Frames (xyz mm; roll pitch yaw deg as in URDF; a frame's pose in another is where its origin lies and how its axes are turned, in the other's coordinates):
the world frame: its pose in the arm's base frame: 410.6 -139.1 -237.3 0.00 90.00 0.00
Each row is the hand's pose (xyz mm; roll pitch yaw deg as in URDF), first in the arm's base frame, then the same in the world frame.
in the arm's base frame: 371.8 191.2 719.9 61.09 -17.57 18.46
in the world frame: -957.2 330.3 -38.8 -71.03 -64.73 135.00
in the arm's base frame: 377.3 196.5 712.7 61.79 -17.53 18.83
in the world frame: -950.0 335.6 -33.3 -69.66 -64.49 134.38
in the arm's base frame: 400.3 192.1 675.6 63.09 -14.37 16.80
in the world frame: -912.9 331.2 -10.3 -66.33 -68.03 131.55
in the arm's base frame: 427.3 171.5 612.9 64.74 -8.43 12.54
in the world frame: -850.2 310.6 16.7 -58.65 -74.93 124.32
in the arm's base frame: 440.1 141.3 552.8 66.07 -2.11 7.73
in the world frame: -790.1 280.4 29.5 -39.11 -81.99 105.32
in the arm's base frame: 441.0 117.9 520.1 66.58 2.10 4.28
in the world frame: -757.4 257.0 30.4 2.67 -85.23 63.83
